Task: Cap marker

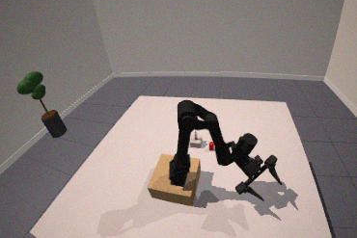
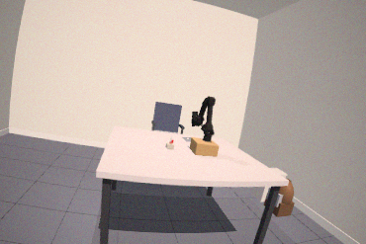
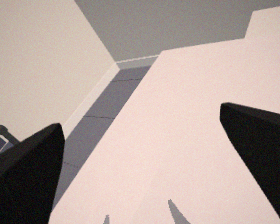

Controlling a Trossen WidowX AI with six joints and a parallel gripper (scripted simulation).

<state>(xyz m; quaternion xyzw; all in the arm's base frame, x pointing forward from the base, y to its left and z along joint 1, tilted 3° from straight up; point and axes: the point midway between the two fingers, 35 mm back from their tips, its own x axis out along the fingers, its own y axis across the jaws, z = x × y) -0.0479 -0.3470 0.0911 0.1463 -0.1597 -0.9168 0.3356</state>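
The red cap is 36 cm ahead of my gripper tip, 25 cm to the left of it and 16 cm below it. From my gripper tip the other things lie so: holder block: 40 cm ahead, 35 cm to the left, 17 cm below.
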